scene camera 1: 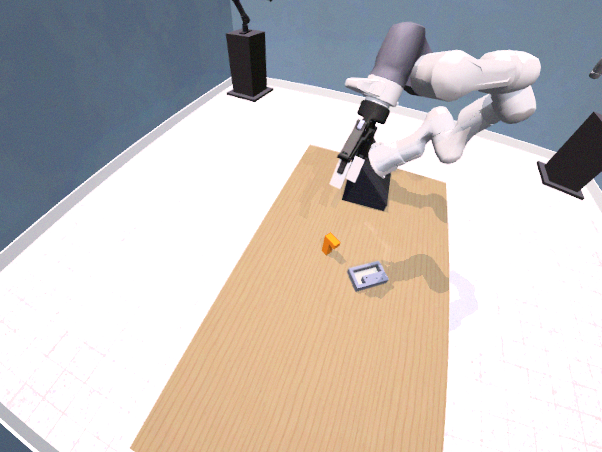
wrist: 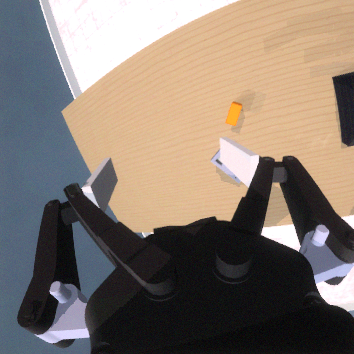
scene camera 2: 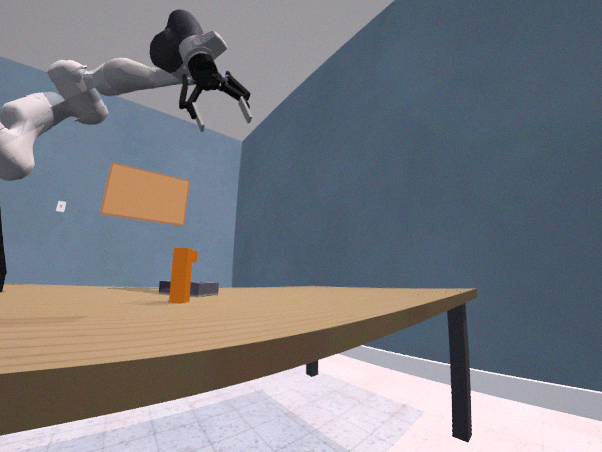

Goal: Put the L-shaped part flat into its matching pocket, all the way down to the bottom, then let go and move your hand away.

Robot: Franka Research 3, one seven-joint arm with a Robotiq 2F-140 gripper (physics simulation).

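Note:
The orange L-shaped part [scene camera 1: 328,244] [scene camera 2: 180,276] [wrist: 233,114] stands upright on the table, its long leg vertical and its short leg at the top. The grey-blue tray with the L-shaped pocket [scene camera 1: 353,282] [scene camera 2: 205,289] [wrist: 231,175] lies flat beside it, apart from it. In the first scene view its pocket is open to the top and holds no part. In the wrist view a fingertip hides much of the tray. My gripper [scene camera 1: 347,173] [scene camera 2: 224,118] [wrist: 167,158] is wide open and empty, high above the table and well away from the part.
The wooden table [scene camera 1: 300,360] [scene camera 2: 320,320] [wrist: 165,90] carries the part and the tray. The black arm base [scene camera 1: 367,192] [wrist: 347,110] stands at the table's far end in the first scene view. Dark pedestals [scene camera 1: 247,62] [scene camera 1: 575,155] stand on the floor beyond the table.

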